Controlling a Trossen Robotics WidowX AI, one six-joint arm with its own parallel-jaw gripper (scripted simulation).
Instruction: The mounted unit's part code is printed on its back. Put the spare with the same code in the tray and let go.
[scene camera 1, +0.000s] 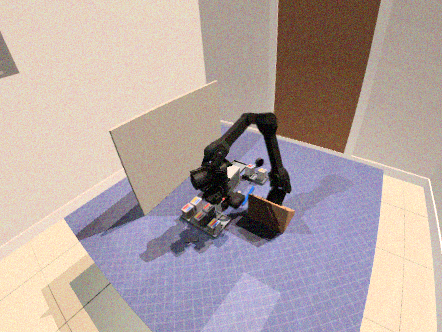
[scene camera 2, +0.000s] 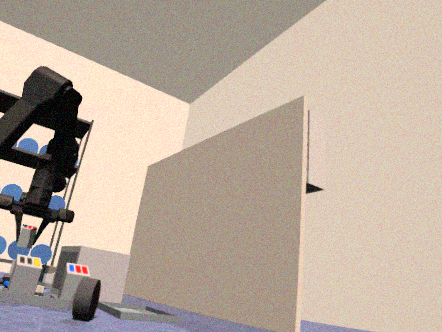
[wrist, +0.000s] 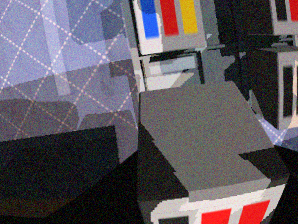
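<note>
The gripper (scene camera 1: 222, 207) holds a grey spare block (wrist: 199, 146). The gripper also in the wrist view (wrist: 192, 153). A tall beige panel (scene camera 2: 220, 229), also in scene camera 1 (scene camera 1: 158, 149).
</note>
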